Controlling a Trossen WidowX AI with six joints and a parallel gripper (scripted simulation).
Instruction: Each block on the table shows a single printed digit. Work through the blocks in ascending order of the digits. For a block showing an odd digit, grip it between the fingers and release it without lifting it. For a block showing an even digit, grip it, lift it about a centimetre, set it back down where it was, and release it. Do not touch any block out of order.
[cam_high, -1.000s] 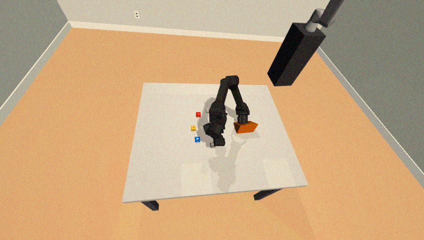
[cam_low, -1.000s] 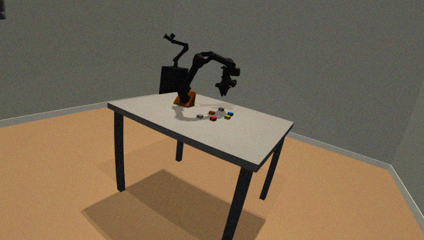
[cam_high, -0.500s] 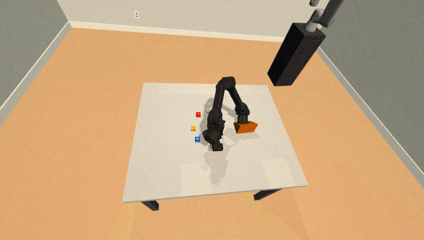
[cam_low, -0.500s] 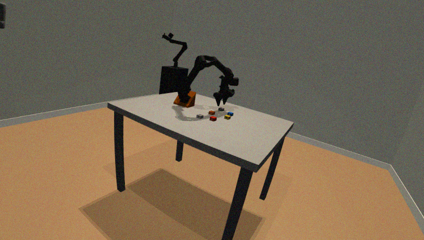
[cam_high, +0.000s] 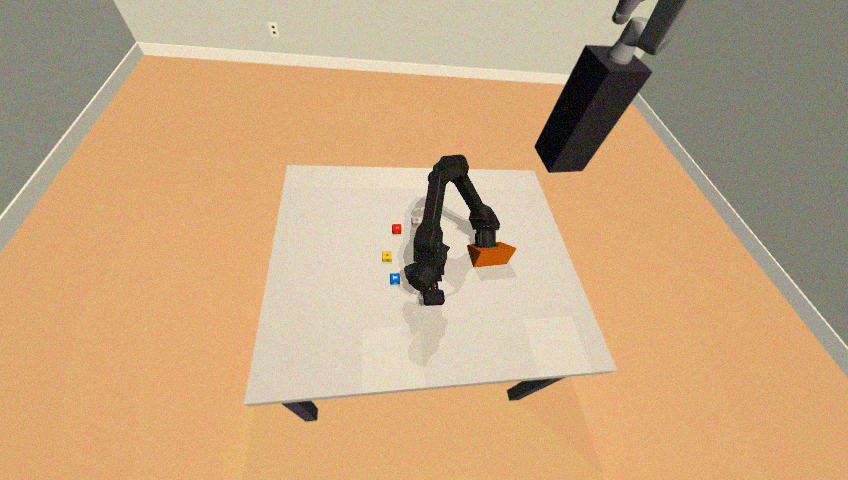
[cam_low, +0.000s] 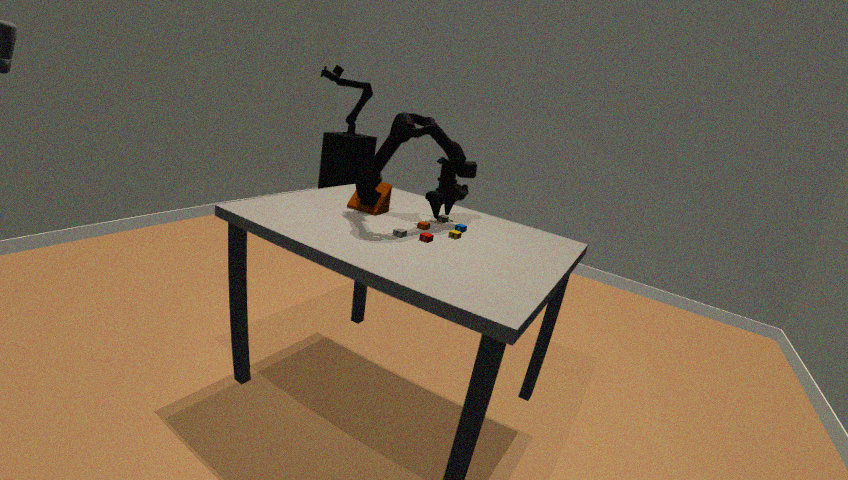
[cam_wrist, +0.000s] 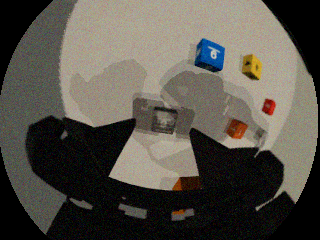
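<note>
Right now the grey block is 10 mm below my gripper tip and 10 mm ahead of it. Round my gripper tip: orange block (150 mm to the right, 10 mm below); blue block (100 mm ahead, 50 mm to the right, 10 mm below); yellow block (150 mm to the right, 120 mm ahead, 10 mm below).
</note>
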